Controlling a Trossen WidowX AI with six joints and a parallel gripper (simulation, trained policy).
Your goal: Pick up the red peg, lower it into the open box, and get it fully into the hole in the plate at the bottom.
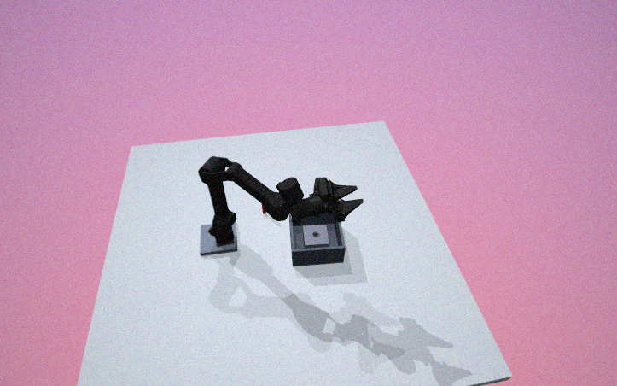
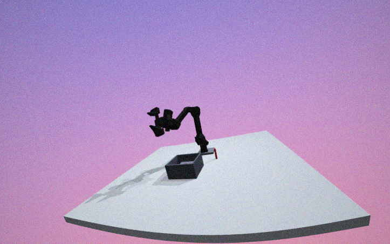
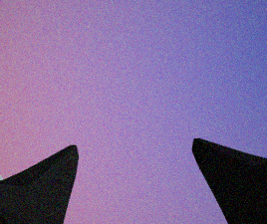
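Right now the red peg is 36 cm below my gripper tip, 34 cm to the left of it and 24 cm behind it. The rest, counted from my gripper tip: dark grey box (37 cm below, 13 cm to the left, 9 cm behind); grey plate (35 cm below, 13 cm to the left, 9 cm behind).
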